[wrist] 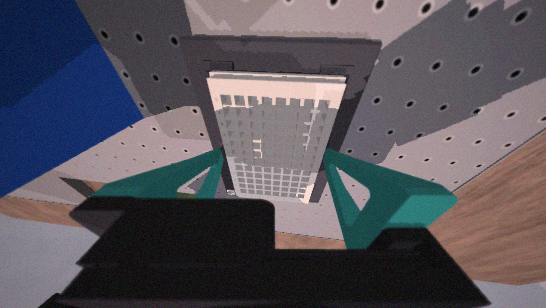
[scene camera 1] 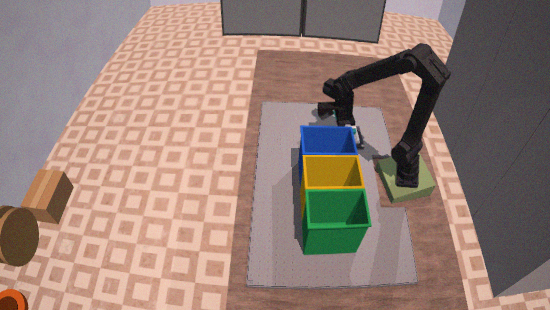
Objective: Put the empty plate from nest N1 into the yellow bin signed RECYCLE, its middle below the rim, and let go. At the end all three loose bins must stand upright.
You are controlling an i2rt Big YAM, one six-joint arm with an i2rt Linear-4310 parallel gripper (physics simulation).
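Places are measured from the arm's base along level axes (x ahead, y left, z up), in metres.
Where they show: gripper, fingertip midpoint: (wrist: 273, 154); arm's base at its link origin: (scene camera 1: 407, 174).
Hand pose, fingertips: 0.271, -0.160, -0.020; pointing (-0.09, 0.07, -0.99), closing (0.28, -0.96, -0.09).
Each offset is from my fingertips to the top centre of the thing, as dx, dy, dz. "spot": to the spot under its first point. Level surfaces: height alone.
The white plate with a grid of square wells @(spot: +0.029, +0.006, +0.008) (wrist: 275, 130) (scene camera 1: 356, 135) lies in a dark nest frame @(+0.001, +0.000, -0.002) (wrist: 280, 52); its well rows look empty, though shadow covers part of them. My gripper (wrist: 273, 154) is open, with one teal finger at each long side of the plate and nothing held. In the scene view the hand is behind the blue bin, and its fingertips are partly hidden. The yellow bin @(+0.020, +0.337, +0.163) (scene camera 1: 332, 172) stands upright between the blue bin @(+0.053, +0.209, +0.163) (scene camera 1: 327, 141) (wrist: 65, 110) and the green bin @(-0.013, +0.466, +0.163) (scene camera 1: 334, 240), both upright. No sign is readable on the yellow bin.
The three bins stand in a row on the grey perforated board @(dz -0.017) (scene camera 1: 277, 260). The arm's base stands on a green block (scene camera 1: 392, 180) right of the bins. The blue bin's wall is close to the nest, at the left in the wrist view. Wooden table top @(dz -0.030) (scene camera 1: 285, 75) surrounds the board.
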